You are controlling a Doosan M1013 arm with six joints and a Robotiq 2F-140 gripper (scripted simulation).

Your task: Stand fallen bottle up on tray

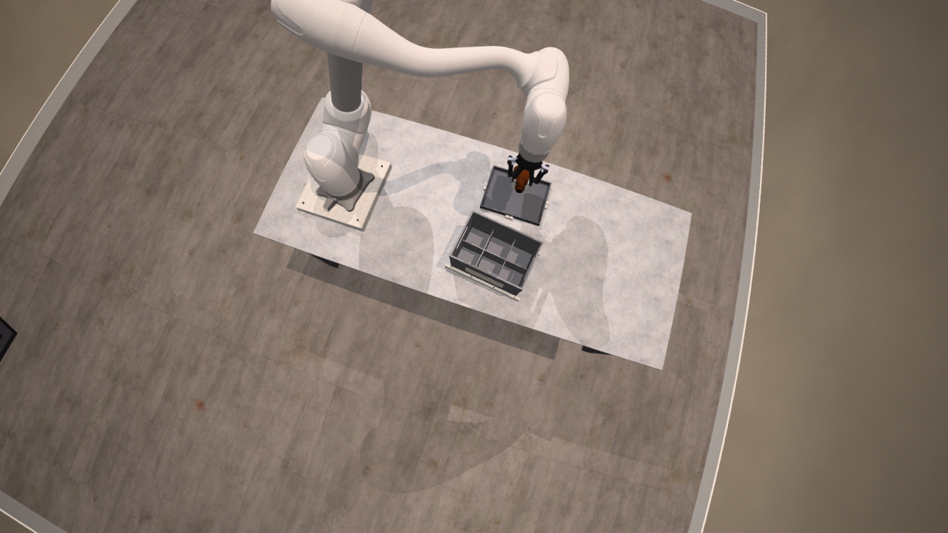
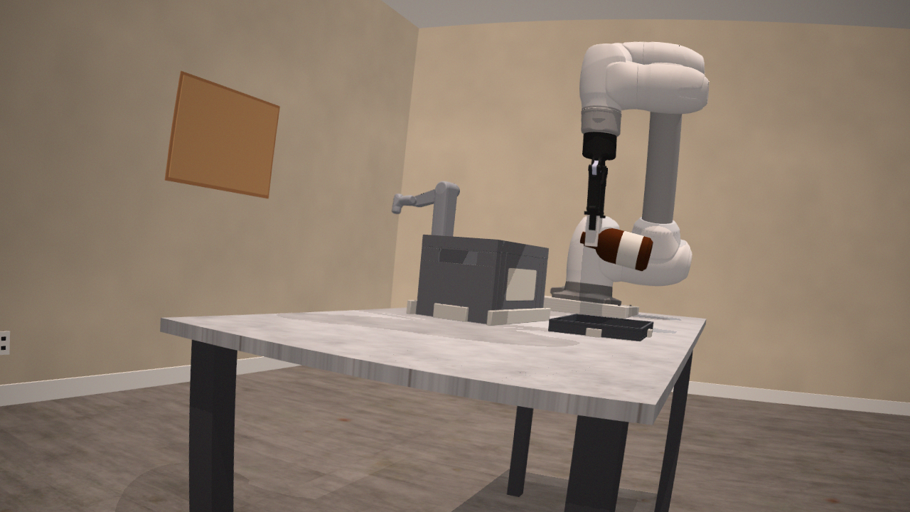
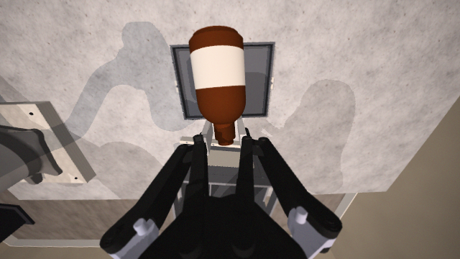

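Right now my hand is 50 mm to the right of the brown bottle, 30 mm above it and 10 mm past it. Round my hand: grey crate 240 mm to the right, 130 mm below, 30 mm ahead; then dark tray 200 mm below, 40 mm to the left, 10 mm behind.
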